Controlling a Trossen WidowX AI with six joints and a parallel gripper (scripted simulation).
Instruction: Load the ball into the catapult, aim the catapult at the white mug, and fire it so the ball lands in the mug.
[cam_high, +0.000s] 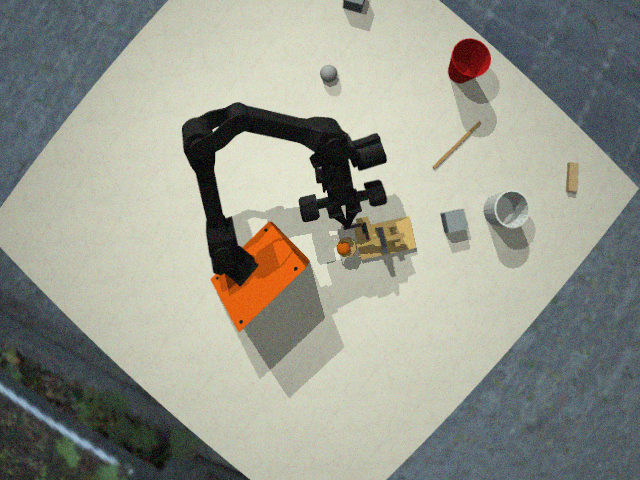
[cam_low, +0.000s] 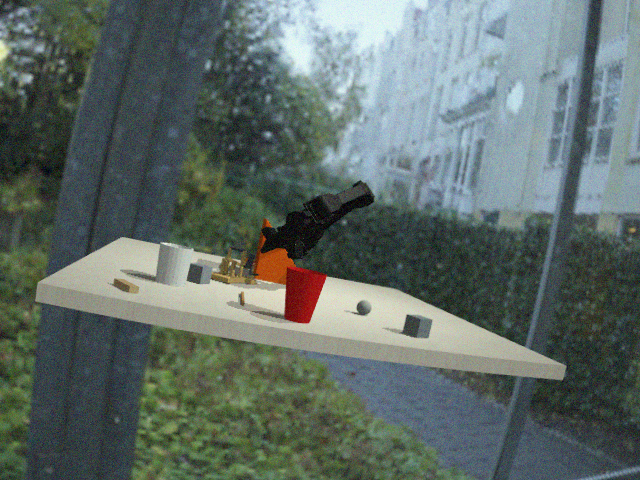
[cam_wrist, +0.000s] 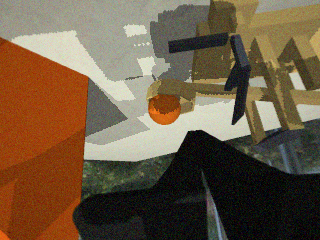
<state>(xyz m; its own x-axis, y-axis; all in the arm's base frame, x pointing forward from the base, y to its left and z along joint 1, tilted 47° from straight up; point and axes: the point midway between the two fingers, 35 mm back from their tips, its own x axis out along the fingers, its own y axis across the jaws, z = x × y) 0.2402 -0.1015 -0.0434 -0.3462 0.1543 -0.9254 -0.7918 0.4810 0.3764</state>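
Now: the orange ball 40 mm behind my gripper tip, 30 mm to the right of it and 40 mm below it. Also, from my gripper tip: wooden catapult 20 mm ahead, 50 mm to the right, 50 mm below; grey ball 270 mm ahead, 280 mm to the left, 80 mm below; thin wooden stick 340 mm ahead, 80 mm to the right, 100 mm below.
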